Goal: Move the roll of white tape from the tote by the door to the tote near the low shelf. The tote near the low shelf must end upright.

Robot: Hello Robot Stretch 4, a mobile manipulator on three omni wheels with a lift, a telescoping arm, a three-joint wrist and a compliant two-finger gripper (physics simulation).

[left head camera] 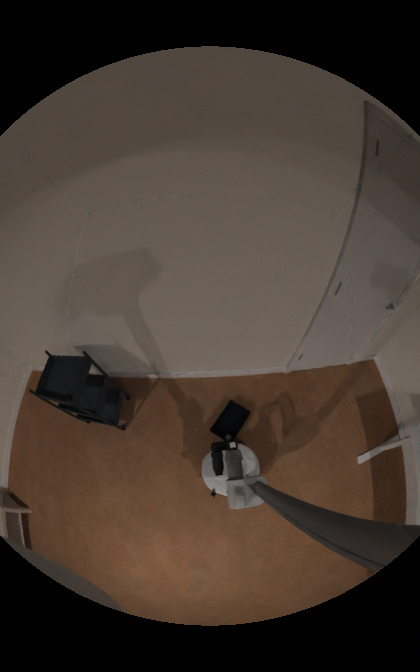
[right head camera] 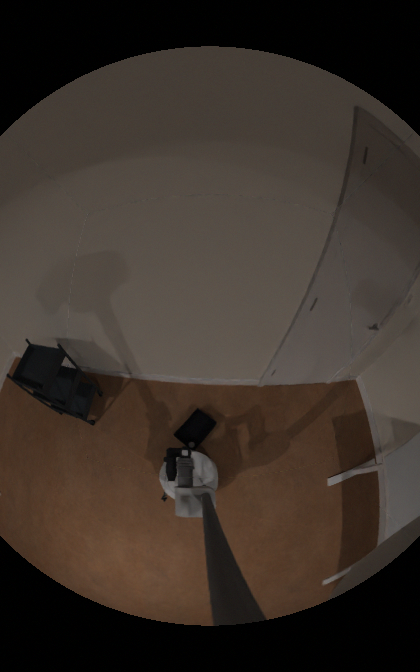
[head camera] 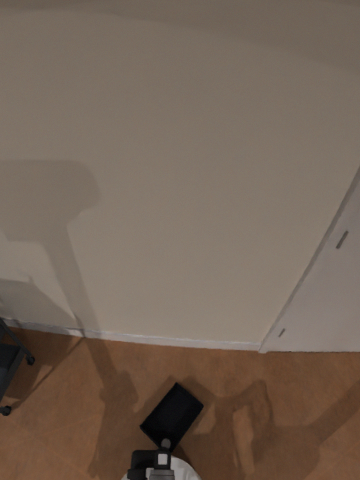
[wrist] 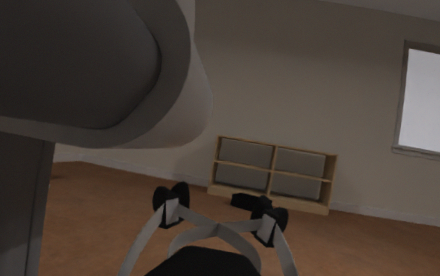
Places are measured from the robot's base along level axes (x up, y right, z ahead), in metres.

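Where they show: gripper, between the fingertips: (wrist: 220, 204).
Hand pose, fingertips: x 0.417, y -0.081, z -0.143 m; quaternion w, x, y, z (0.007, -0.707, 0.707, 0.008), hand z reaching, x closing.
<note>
Each offset is from my fingertips to the centre of the thing.
The black tote by the door @[dx -0.394, dy +0.126, dz +0.530 m] (head camera: 175, 412) (left head camera: 231, 418) (right head camera: 196, 425) stands upright on the floor, right in front of my base. A small round grey thing, which looks like the tape roll @[dx -0.429, dy +0.094, dz +0.407 m] (head camera: 166, 443) (left head camera: 228, 437) (right head camera: 191, 444), shows at its near corner, partly covered by my own parts. The other black tote (wrist: 242, 201) is on the floor in front of the low shelf (wrist: 273, 170) in the wrist view, partly behind a fingertip; its inside is hidden. My gripper (wrist: 220, 204) is open and empty, far from that tote, with its fingers spread in the wrist view.
A dark three-tier cart (left head camera: 65, 377) (right head camera: 42, 367) stands at the left by the wall. The door (head camera: 320, 305) (left head camera: 370, 240) (right head camera: 350, 260) is at the right. A white table leg (left head camera: 382, 450) (right head camera: 352, 473) stands further right. A window (wrist: 422, 100) is on the wall beyond the shelf.
</note>
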